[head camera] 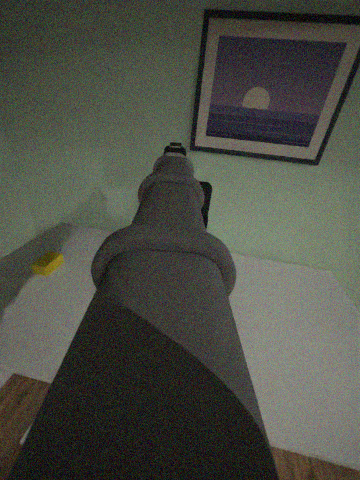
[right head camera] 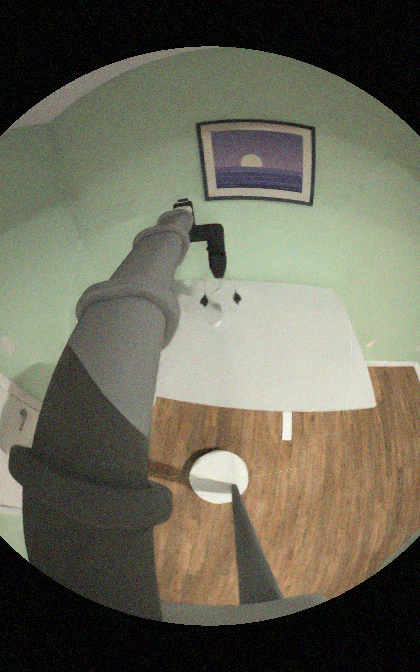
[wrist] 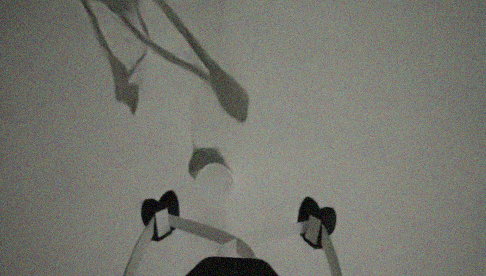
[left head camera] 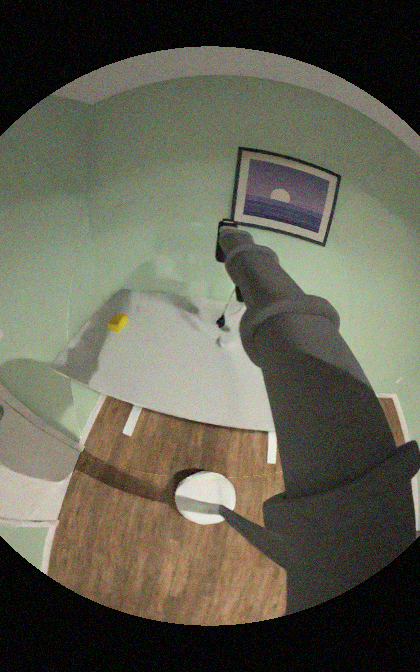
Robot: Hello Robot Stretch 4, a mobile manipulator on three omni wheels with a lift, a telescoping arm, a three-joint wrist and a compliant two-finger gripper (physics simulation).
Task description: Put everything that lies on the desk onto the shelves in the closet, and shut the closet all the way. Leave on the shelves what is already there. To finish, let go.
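Observation:
The white desk [head camera: 300, 325] [left head camera: 175, 370] [right head camera: 280, 360] [wrist: 400, 125] stands against the green wall. A yellow block [head camera: 47, 263] [left head camera: 118, 322] lies near its back left corner. A small white round thing [right head camera: 216, 323] [wrist: 215, 177] stands on the desk, hard to tell from the white top. My gripper [right head camera: 220, 299] [wrist: 238, 210] is open and empty above the desk; in the wrist view the white thing shows a little beyond the fingertips, between their lines. A pale panel with a handle [left head camera: 30, 435] [right head camera: 12, 425] at the left may be part of the closet; no shelves show.
A round white stool [left head camera: 212, 480] [right head camera: 220, 465] stands on the wooden floor in front of the desk. A framed sunset picture [head camera: 270, 90] [left head camera: 285, 197] [right head camera: 257, 162] hangs on the wall above. My arm hides part of the desk in the head views.

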